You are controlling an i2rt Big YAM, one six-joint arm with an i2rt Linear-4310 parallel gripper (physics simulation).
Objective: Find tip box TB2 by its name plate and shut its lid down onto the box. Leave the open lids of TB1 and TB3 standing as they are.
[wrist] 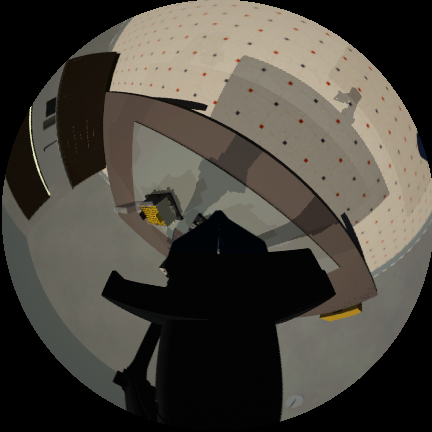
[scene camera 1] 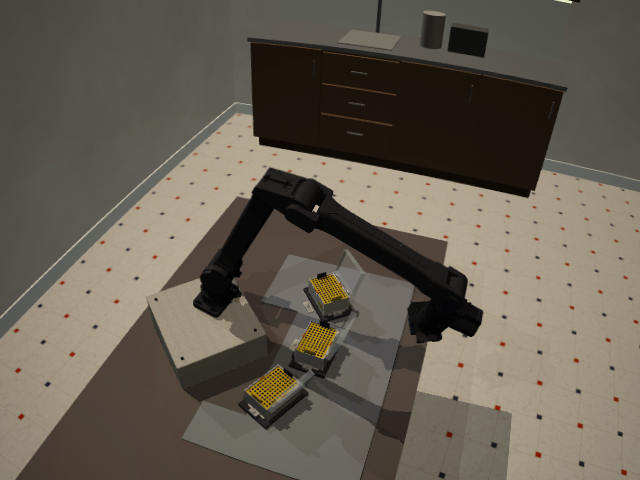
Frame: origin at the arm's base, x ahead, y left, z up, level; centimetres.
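Seen in the pictures: gripper, fingertip midpoint: [wrist: 217, 215] [scene camera 1: 413, 333]; arm's base, link origin: [scene camera 1: 216, 297].
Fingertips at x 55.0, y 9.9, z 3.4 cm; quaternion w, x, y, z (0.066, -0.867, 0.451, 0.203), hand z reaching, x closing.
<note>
Pixels of each thing's middle, then the offset from my fingertips to it. Level surfaces: height alone.
- TB2, body centre: [scene camera 1: 317, 338] dx -24.8, dy -5.7, dz -8.7 cm
- far box, body centre: [scene camera 1: 324, 295] [wrist: 157, 213] dx -31.4, dy +13.7, dz -11.9 cm
- grey mat, surface height: dz -15.2 cm
- brown table, surface height: dz -15.4 cm
TB2 [scene camera 1: 316, 342], the middle of three boxes with yellow tip racks, has its clear lid [scene camera 1: 345, 333] standing open on its right side in the scene view. The far box [scene camera 1: 329, 293] [wrist: 169, 210] has its clear lid [scene camera 1: 353, 268] [wrist: 131, 206] open. The near box [scene camera 1: 271, 388] also has its lid [scene camera 1: 306, 379] open. I cannot tell which of these is TB1 or TB3; the name plates are unreadable here. My gripper [scene camera 1: 428, 338] [wrist: 217, 215] is shut and empty, well right of the boxes in the scene view. It hides parts of the boxes in the wrist view.
The boxes stand on a grey mat [scene camera 1: 330, 444] [wrist: 150, 145] on the brown table [scene camera 1: 103, 423] [wrist: 117, 120]. The arm's pale base block [scene camera 1: 191, 343] is left of them in the scene view. A dark cabinet [scene camera 1: 356, 116] [wrist: 85, 120] stands farther back.
</note>
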